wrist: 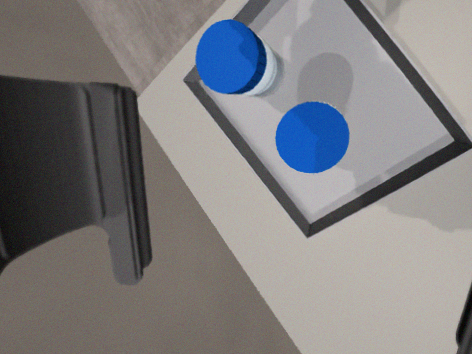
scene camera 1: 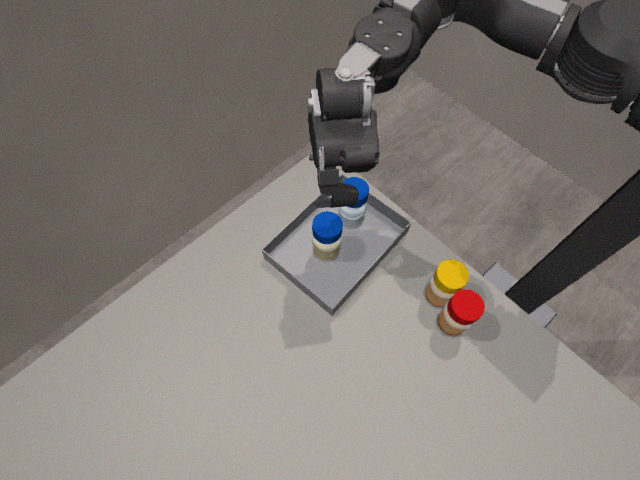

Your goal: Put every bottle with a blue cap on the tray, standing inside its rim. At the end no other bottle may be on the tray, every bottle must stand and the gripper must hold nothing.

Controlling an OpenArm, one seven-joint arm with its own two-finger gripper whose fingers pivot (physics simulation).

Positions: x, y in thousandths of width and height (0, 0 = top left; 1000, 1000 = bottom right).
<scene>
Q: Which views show the blue-capped bottle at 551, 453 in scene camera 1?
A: The wrist view and scene camera 1: all of them.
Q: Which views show the yellow-capped bottle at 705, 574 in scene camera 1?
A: Scene camera 1 only.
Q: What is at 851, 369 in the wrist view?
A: A grey tray.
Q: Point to a blue-capped bottle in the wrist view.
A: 490, 168
</scene>
